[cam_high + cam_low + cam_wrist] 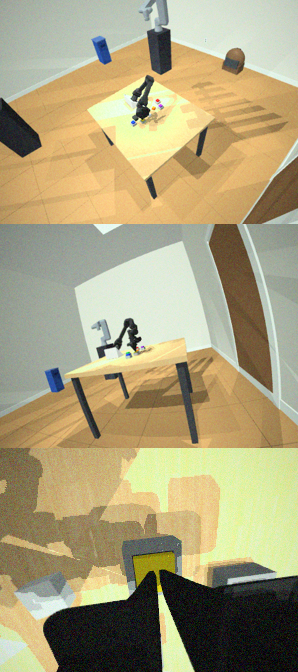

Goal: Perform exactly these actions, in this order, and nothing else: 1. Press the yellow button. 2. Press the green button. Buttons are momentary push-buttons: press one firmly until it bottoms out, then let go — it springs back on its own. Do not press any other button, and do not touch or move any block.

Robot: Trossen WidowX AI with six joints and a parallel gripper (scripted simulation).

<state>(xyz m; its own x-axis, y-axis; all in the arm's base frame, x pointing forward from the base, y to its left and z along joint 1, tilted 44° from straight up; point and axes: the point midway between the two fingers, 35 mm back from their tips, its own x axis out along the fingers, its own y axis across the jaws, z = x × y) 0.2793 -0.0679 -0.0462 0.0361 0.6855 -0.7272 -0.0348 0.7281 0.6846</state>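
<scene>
Now: gripper tip 1 cm above the yellow button. Round my gripper tip: grey block: 10 cm to the left, 2 cm below, 2 cm behind; then blue button: 9 cm to the right, 4 cm behind; then green button: 10 cm behind, 2 cm to the left.
</scene>
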